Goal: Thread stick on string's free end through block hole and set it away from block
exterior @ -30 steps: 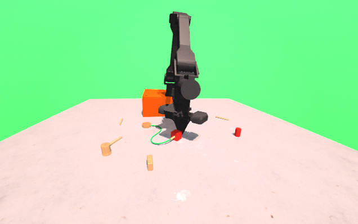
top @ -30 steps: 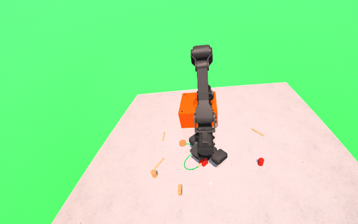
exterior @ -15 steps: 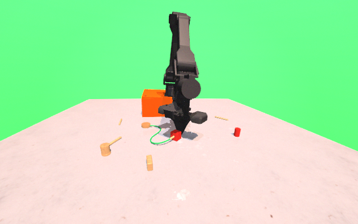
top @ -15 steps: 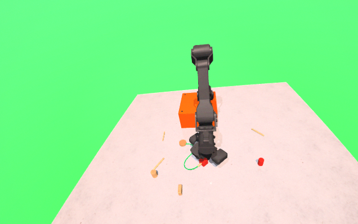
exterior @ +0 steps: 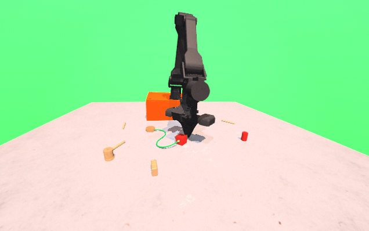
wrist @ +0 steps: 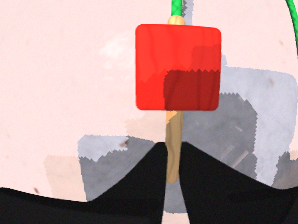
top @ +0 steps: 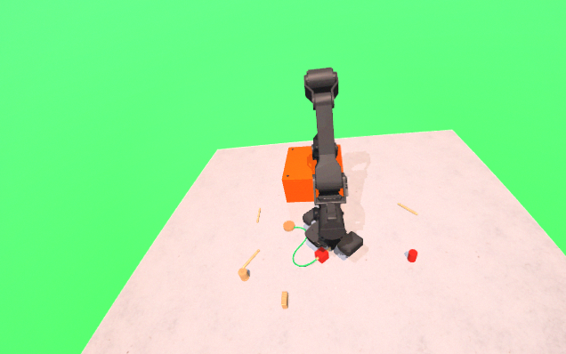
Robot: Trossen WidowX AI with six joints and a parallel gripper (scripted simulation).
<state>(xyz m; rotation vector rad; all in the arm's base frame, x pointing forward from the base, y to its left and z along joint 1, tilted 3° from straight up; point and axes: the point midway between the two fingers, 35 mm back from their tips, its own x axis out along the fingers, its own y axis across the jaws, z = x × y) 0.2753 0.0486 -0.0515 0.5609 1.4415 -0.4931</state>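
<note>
Now: the red cube 30 mm to the right of my gripper tip, 30 mm ahead of it and 10 mm above it. Also, from my gripper tip: thin wooden stick: 30 mm ahead, 20 mm to the right, 10 mm above; small wooden block: 180 mm ahead, 100 mm to the right; round wooden button: 150 mm to the right, 80 mm behind.
</note>
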